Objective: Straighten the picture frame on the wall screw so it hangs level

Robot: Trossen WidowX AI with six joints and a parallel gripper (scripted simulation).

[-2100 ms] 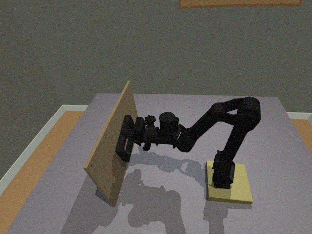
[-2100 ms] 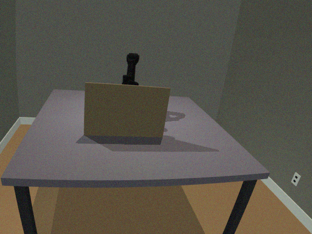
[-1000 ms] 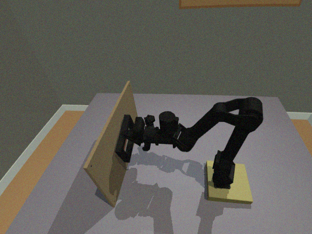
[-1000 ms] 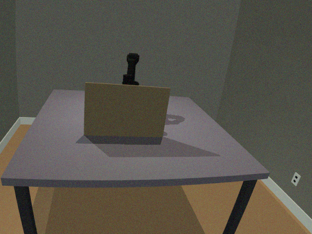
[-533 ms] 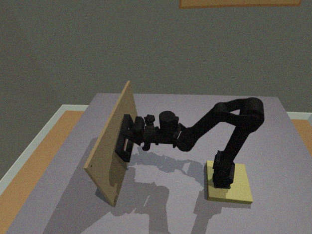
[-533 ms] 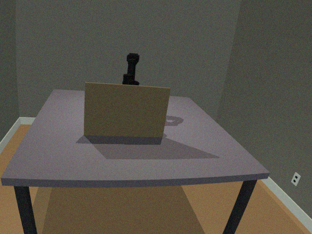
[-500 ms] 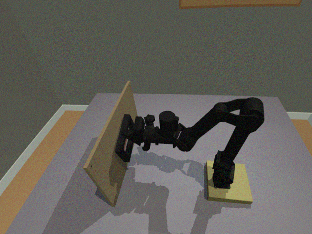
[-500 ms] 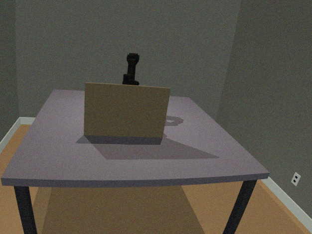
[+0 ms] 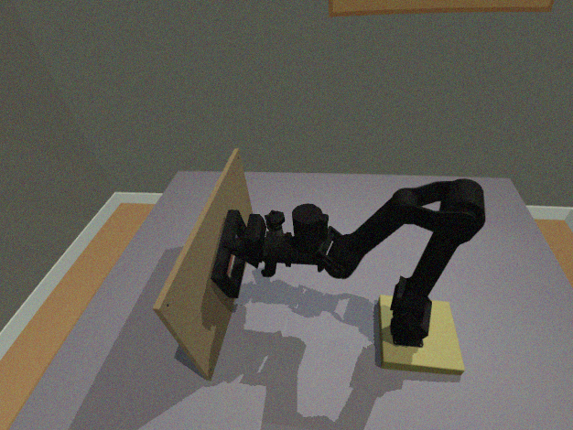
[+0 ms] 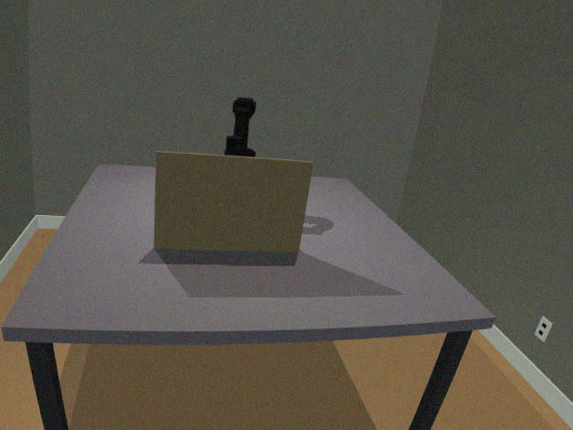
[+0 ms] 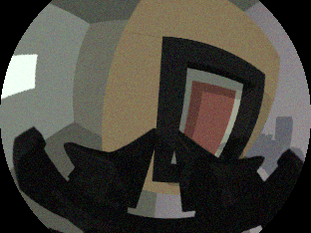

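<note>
Right now the black picture frame is 1 cm ahead of my gripper tip, 2 cm to the right of it and 5 cm below it. From my gripper tip the other things lie so: tan wall board 2 cm ahead, 2 cm to the right, 6 cm below.
</note>
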